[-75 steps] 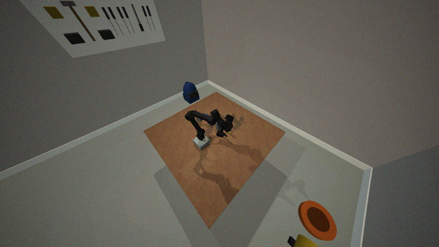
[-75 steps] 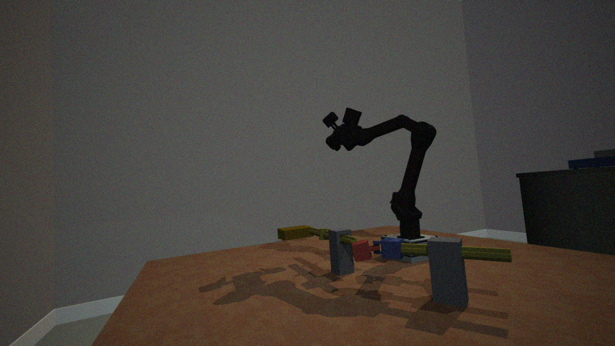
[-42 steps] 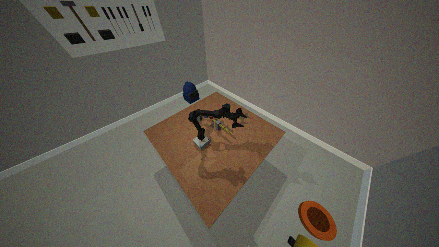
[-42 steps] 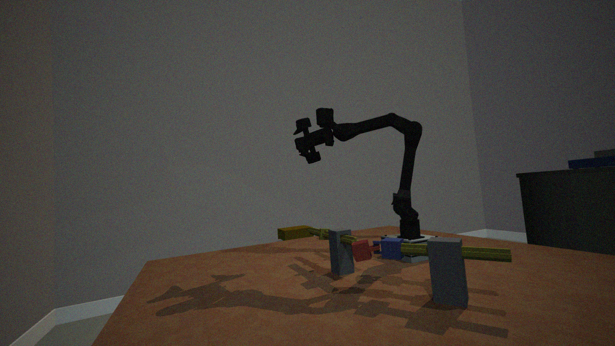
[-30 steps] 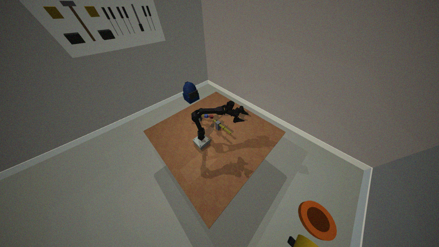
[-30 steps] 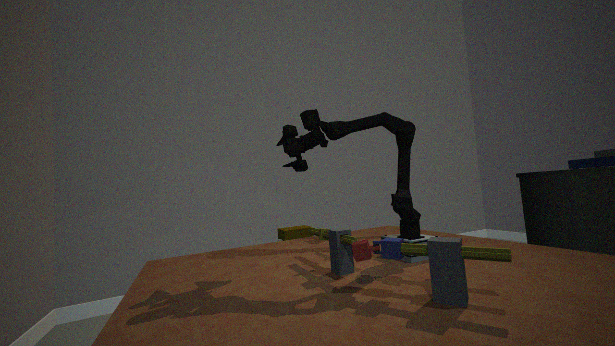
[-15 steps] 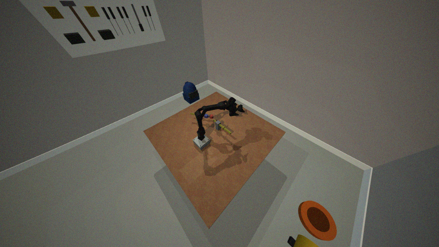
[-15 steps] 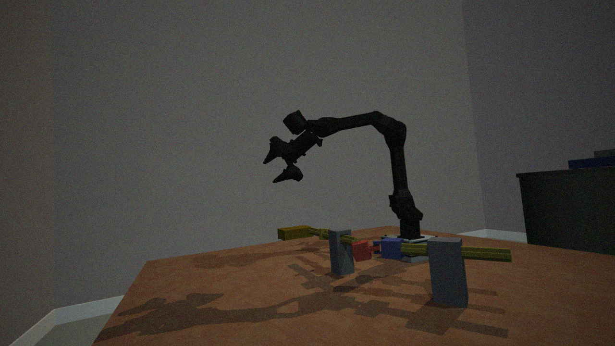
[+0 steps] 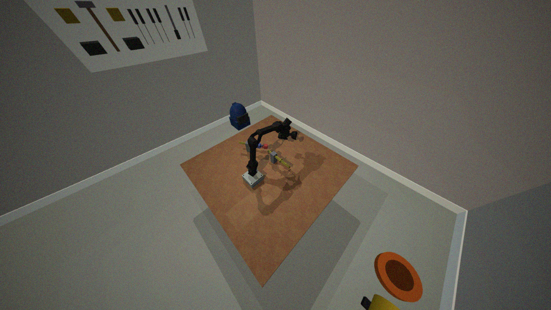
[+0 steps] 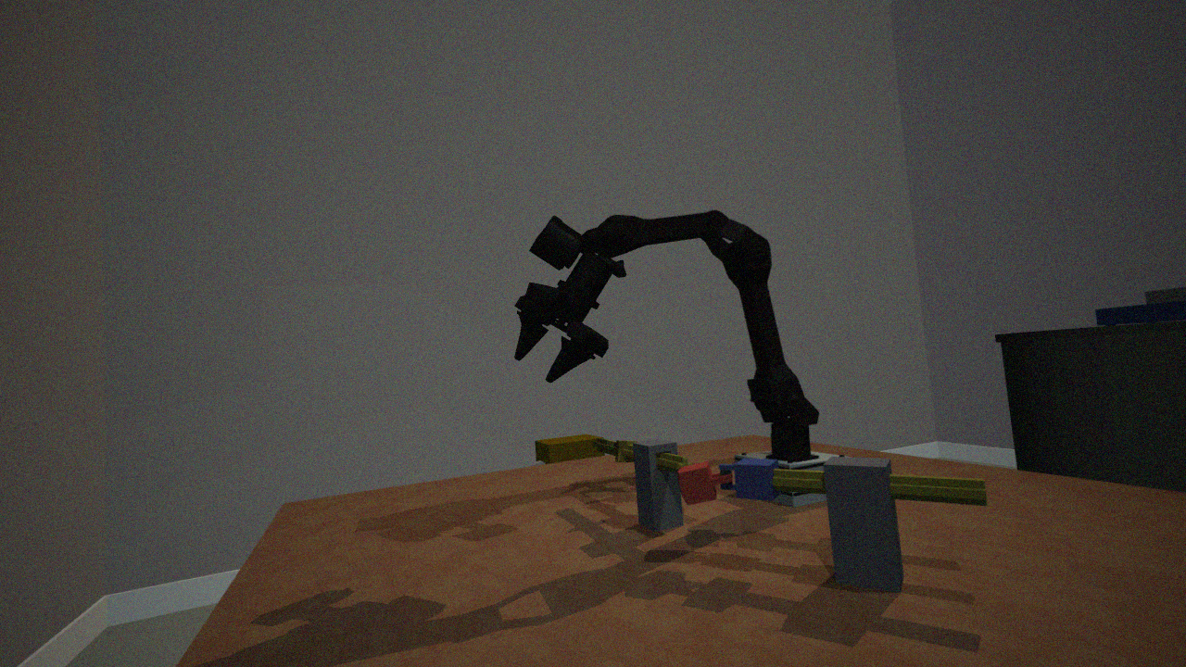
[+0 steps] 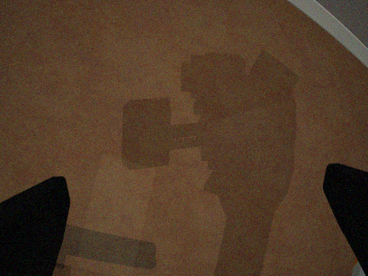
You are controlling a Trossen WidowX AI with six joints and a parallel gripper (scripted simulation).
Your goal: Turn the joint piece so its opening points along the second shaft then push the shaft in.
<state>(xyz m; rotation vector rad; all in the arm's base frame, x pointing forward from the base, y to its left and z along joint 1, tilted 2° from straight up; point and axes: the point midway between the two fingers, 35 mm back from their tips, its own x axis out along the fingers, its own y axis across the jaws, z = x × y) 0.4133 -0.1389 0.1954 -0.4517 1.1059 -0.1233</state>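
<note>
Now: the red piece 25 cm to the left of my gripper tip, 16 cm below it and 10 cm behind it.
</note>
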